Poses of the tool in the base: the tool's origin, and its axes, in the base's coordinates. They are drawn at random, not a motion.
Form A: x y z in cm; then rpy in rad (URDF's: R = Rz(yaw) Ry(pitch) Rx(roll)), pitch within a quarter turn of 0, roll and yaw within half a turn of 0.
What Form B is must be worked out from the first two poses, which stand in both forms.
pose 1, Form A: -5.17 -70.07 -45.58 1.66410 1.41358 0.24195
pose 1, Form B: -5.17 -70.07 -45.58 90.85 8.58 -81.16
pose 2, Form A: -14.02 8.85 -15.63 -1.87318 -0.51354 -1.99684
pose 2, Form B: -14.02 8.85 -15.63 116.17 53.98 127.74
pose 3, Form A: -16.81 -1.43 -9.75 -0.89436 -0.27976 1.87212
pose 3, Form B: -16.81 -1.43 -9.75 33.38 -43.90 113.32
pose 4, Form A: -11.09 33.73 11.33 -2.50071 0.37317 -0.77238
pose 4, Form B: -11.09 33.73 11.33 -139.74 12.00 47.01
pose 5, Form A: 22.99 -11.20 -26.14 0.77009 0.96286 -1.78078
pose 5, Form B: 22.99 -11.20 -26.14 46.44 -53.49 -101.54
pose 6, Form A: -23.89 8.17 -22.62 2.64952 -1.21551 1.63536
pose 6, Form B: -23.89 8.17 -22.62 -109.73 24.72 -91.42
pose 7, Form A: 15.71 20.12 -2.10 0.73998 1.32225 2.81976
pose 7, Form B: 15.71 20.12 -2.10 -78.15 -27.76 105.29
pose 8, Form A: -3.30 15.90 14.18 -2.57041 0.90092 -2.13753
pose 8, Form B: -3.30 15.90 14.18 -153.00 54.11 124.66
